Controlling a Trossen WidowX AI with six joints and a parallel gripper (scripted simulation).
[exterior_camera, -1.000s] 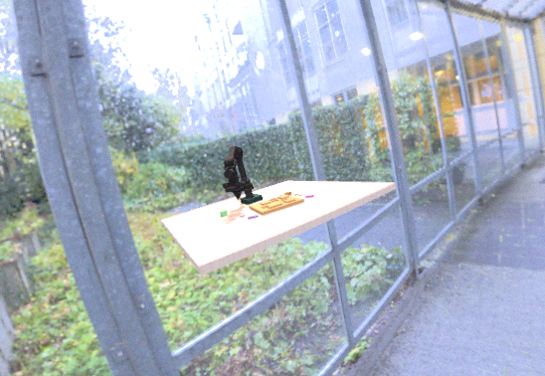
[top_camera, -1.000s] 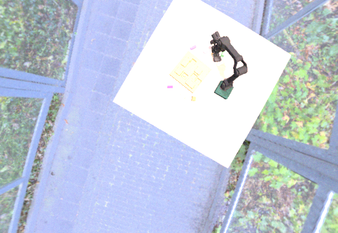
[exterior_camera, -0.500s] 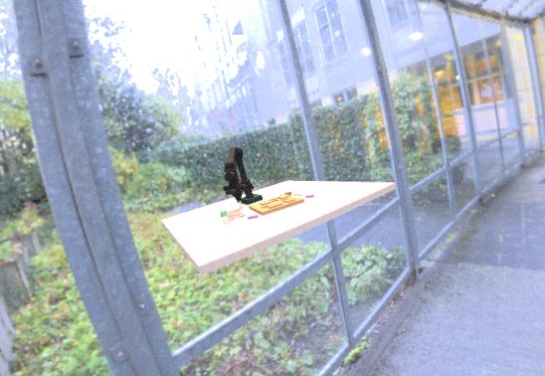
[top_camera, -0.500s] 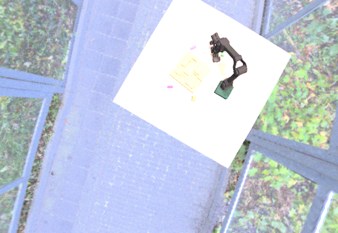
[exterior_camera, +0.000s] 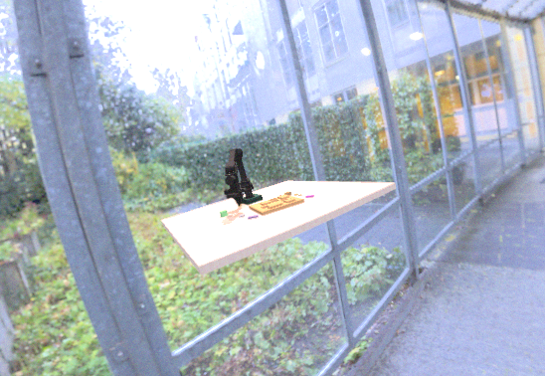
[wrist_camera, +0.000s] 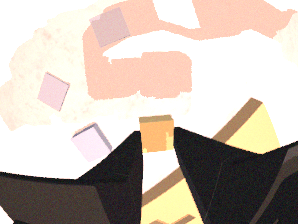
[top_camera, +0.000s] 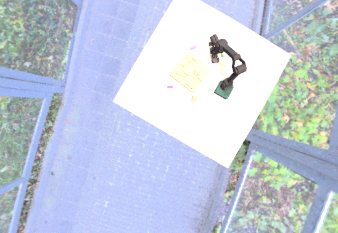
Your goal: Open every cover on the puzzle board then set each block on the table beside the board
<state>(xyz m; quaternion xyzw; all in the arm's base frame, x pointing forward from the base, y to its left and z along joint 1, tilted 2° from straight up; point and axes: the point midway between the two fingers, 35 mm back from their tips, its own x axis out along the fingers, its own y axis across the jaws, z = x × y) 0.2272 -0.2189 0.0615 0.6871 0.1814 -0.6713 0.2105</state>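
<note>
The puzzle board is 130 mm ahead of my gripper tip, 220 mm to the left of it and 40 mm below it. Also, from my gripper tip: lilac block: 180 mm ahead, 30 mm to the right, 50 mm below; green block: 110 mm behind, 80 mm to the right, 40 mm below; pink block: 240 mm ahead, 410 mm to the left, 50 mm below.
</note>
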